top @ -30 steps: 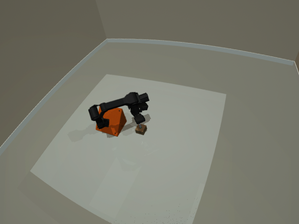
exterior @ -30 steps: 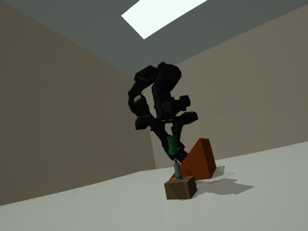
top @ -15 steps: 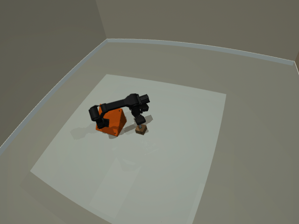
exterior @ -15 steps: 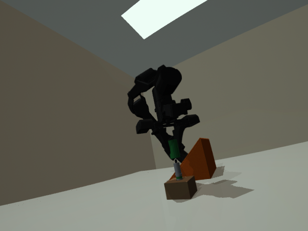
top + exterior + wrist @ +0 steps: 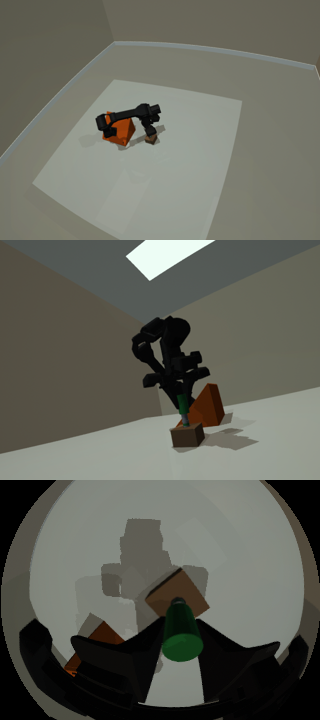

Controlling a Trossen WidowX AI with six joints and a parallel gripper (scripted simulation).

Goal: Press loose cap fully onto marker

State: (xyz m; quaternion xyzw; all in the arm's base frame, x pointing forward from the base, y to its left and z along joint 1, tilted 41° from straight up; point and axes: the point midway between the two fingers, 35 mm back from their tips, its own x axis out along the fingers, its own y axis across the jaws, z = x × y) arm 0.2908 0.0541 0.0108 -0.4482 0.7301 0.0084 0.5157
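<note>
My gripper tip is 10 mm below the green cap. Round my gripper tip: brown holder block (70 mm below).
</note>
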